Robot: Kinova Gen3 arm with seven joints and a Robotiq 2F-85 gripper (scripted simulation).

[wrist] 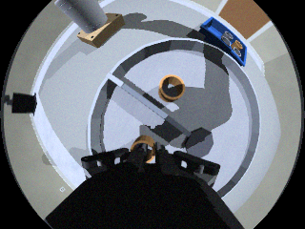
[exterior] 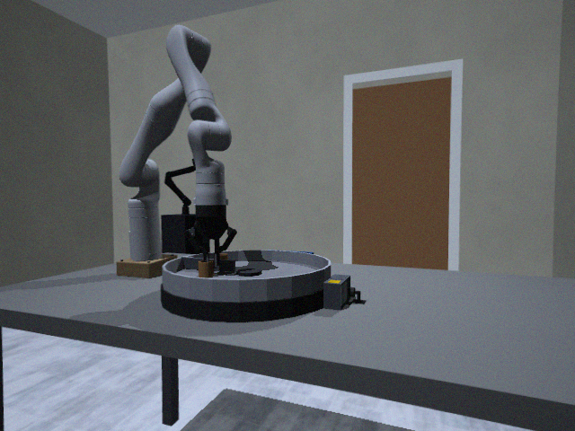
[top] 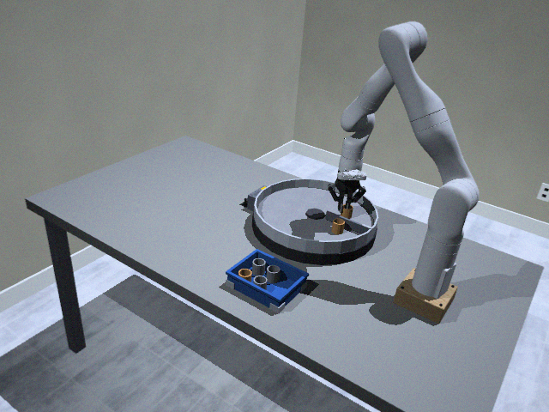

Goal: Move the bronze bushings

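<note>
Now: the turntable disc 70 mm ahead of my hand, 70 mm to the left of it and 40 mm below it.
</note>
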